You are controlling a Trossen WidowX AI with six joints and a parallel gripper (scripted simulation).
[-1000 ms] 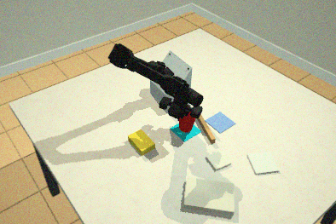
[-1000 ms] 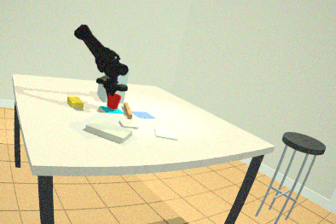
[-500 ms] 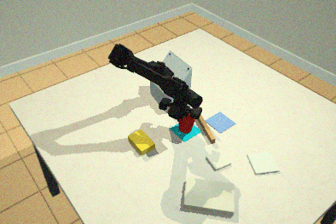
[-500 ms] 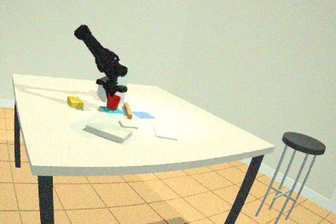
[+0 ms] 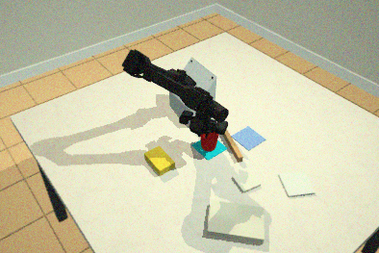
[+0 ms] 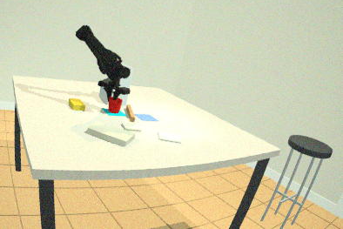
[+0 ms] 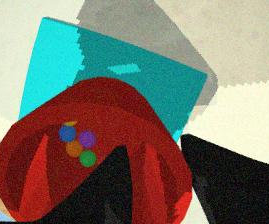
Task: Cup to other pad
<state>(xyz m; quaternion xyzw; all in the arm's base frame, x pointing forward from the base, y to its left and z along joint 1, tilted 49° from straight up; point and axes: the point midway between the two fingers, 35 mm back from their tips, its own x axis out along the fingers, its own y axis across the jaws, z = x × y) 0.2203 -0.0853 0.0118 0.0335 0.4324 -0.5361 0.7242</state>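
Right now the red cup is 20 mm ahead of my gripper tip, 10 mm to the left of it and 10 mm below it. Round my gripper tip: teal pad: 50 mm below, 20 mm to the left, 20 mm ahead; yellow block: 200 mm to the right, 30 mm below, 10 mm behind; wooden stick: 100 mm to the left, 40 mm below, 40 mm ahead.
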